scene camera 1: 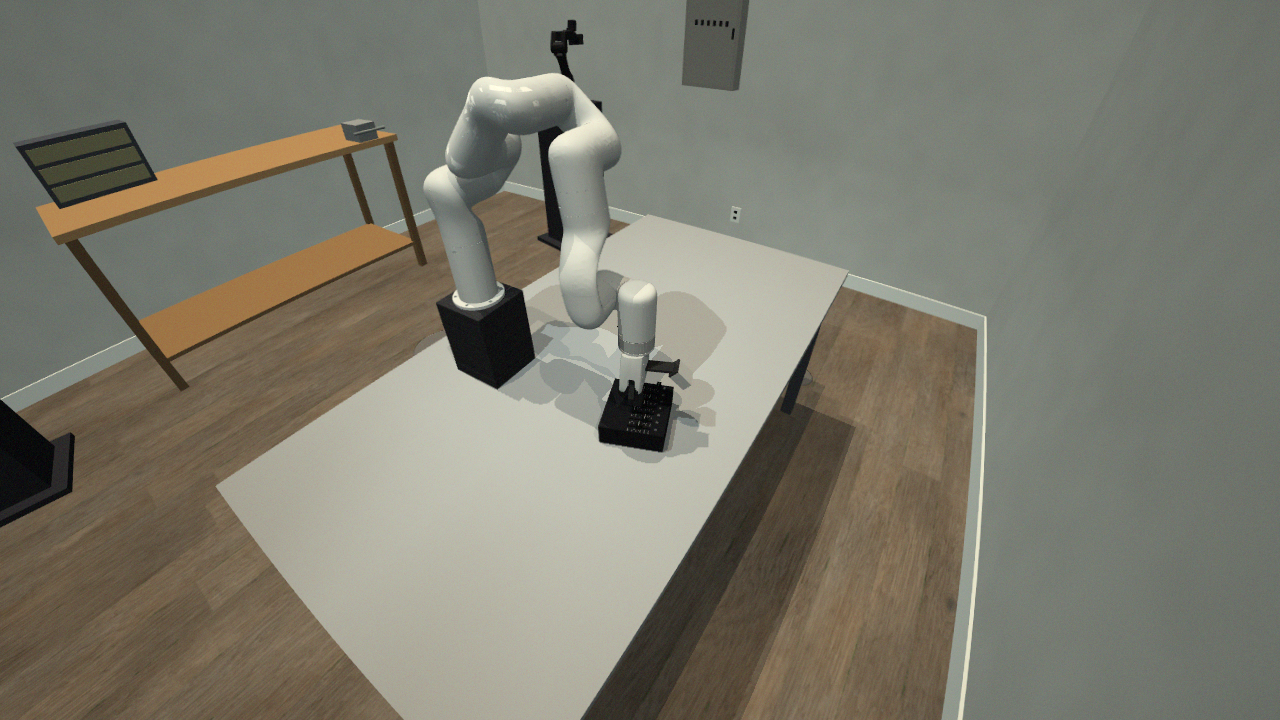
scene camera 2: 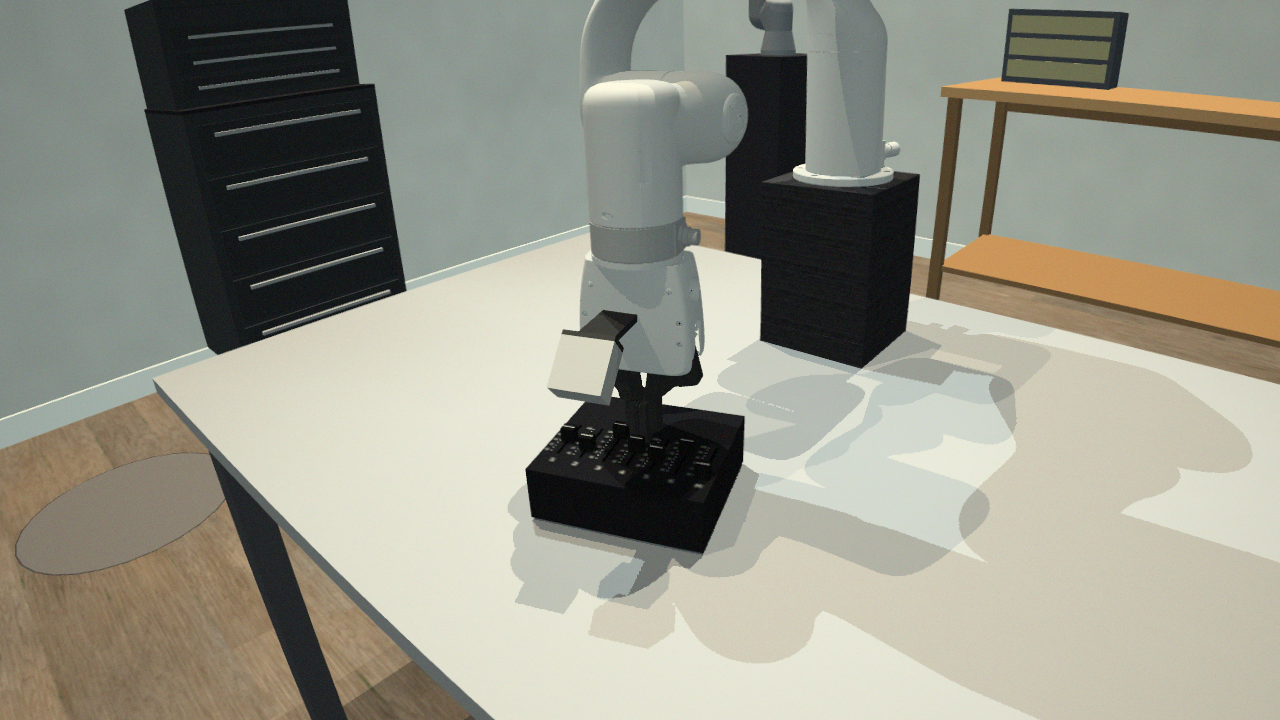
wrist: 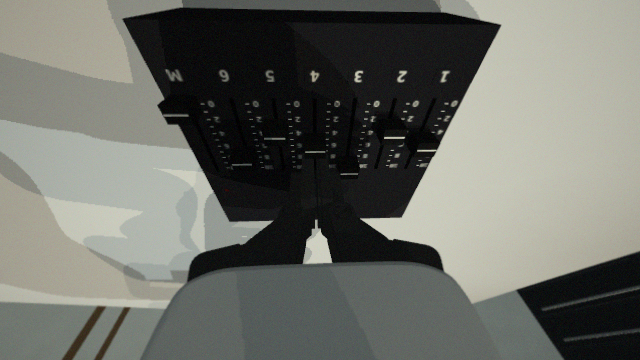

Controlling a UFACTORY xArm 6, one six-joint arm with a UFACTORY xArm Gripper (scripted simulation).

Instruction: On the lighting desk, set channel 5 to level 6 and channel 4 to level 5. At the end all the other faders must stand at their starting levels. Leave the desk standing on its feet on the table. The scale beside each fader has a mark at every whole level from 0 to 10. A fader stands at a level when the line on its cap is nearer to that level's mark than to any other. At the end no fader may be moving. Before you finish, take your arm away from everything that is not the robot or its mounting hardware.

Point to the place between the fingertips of my gripper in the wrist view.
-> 314, 169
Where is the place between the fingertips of my gripper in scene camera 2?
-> At 644, 434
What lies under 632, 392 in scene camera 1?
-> My gripper.
